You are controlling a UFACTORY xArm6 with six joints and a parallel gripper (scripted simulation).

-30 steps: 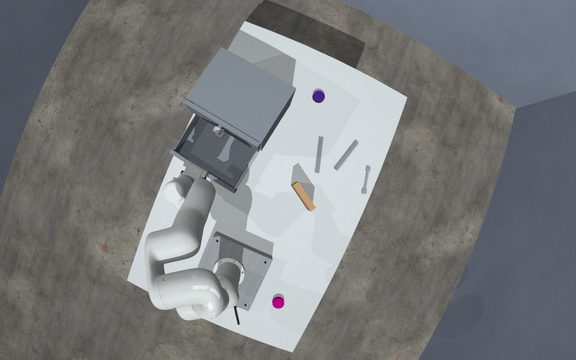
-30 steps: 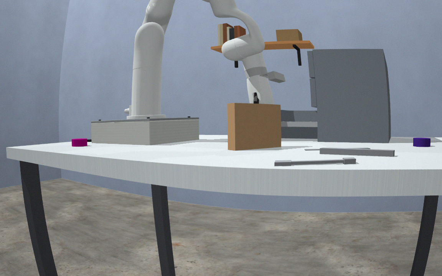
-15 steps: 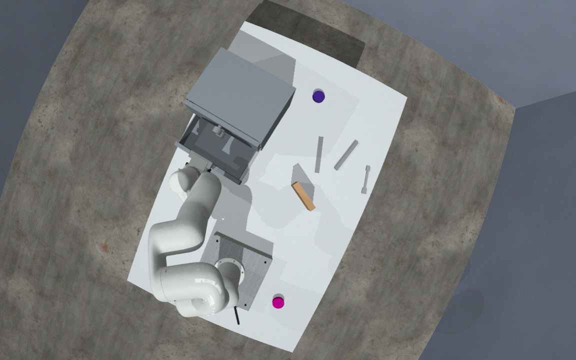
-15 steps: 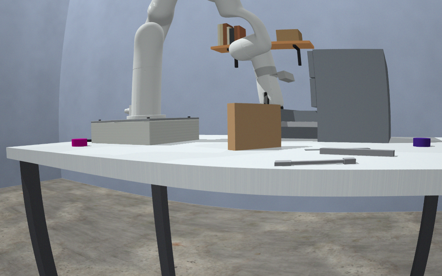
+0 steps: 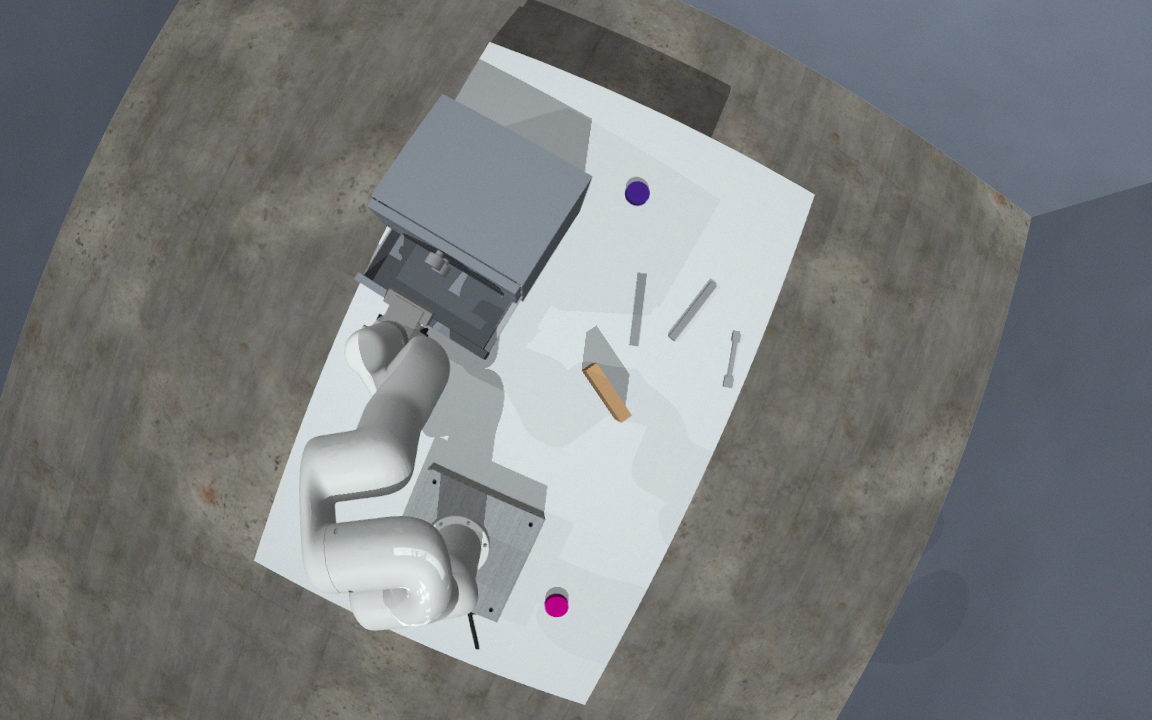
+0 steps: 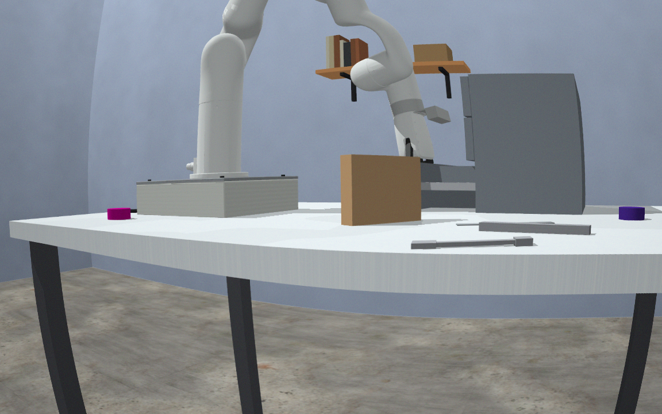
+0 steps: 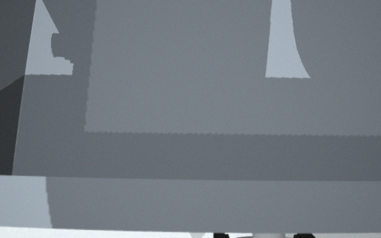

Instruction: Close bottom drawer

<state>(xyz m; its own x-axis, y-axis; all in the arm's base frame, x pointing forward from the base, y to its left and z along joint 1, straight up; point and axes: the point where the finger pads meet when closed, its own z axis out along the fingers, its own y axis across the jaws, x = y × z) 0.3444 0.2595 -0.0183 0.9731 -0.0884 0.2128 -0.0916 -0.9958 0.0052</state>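
Right now the drawer is 13 cm ahead of my hand, 2 cm below it and 1 cm to the right of it. Also, from my hand: magenta disc: 51 cm to the right, 40 cm behind, 4 cm below; block: 39 cm to the right, 6 cm ahead; purple disc: 46 cm ahead, 28 cm to the right, 4 cm below.
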